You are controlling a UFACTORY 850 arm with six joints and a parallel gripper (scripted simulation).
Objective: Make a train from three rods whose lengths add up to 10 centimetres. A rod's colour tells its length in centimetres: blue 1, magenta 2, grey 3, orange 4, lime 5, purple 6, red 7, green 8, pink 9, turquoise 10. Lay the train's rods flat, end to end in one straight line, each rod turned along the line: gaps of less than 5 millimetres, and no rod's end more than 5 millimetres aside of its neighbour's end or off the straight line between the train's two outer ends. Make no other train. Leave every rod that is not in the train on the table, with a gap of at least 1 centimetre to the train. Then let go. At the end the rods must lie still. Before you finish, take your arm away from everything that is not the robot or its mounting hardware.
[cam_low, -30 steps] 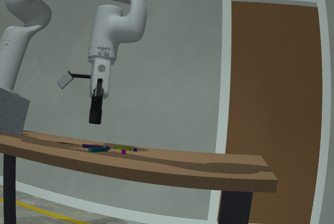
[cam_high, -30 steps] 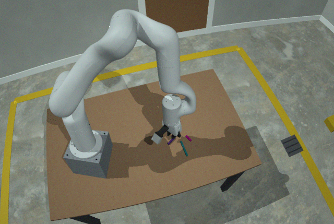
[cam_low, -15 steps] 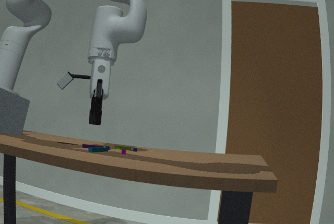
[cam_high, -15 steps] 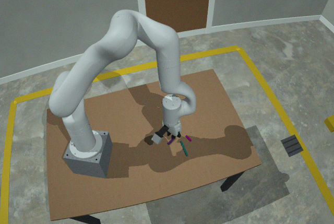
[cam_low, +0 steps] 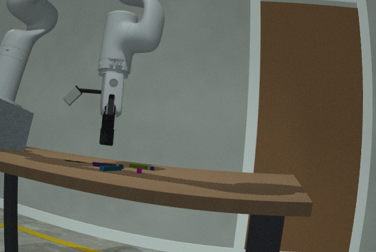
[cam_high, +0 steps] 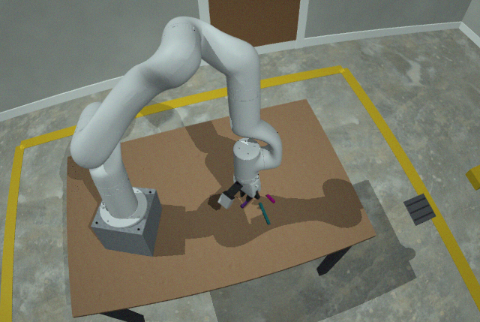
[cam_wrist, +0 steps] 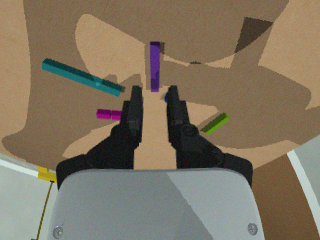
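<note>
The purple rod is 7 cm below my hand. From my hand the other things lie so: lime rod: 2 cm ahead, 14 cm to the left, 7 cm below; turquoise rod: 6 cm ahead, 7 cm to the right, 7 cm below.
</note>
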